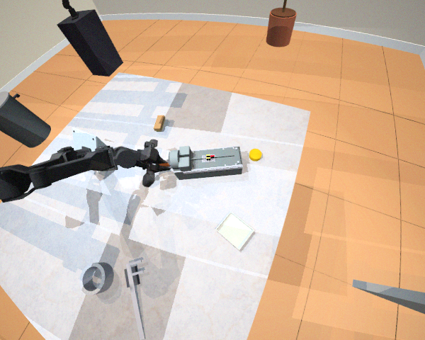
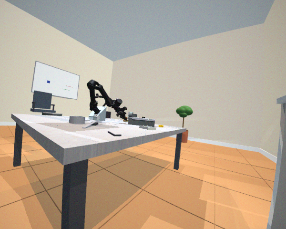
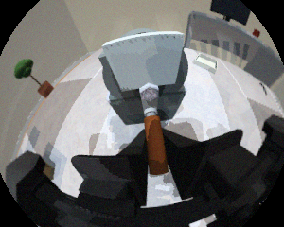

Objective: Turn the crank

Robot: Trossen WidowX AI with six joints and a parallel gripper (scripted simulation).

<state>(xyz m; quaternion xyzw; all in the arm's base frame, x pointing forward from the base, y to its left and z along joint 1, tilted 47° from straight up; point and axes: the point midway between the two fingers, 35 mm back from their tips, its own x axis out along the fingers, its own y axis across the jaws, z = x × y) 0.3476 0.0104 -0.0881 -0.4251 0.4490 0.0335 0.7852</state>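
Right now the red pointer is 16 cm ahead of my gripper tip, 7 cm to the left of it and 5 cm above it. The rest, counted from my gripper tip: orange-brown crank handle 2 cm behind, 2 cm above, 1 cm to the right; tan block 21 cm to the left, 18 cm behind, 2 cm below; pale square tile 32 cm ahead, 14 cm to the right, 3 cm below.
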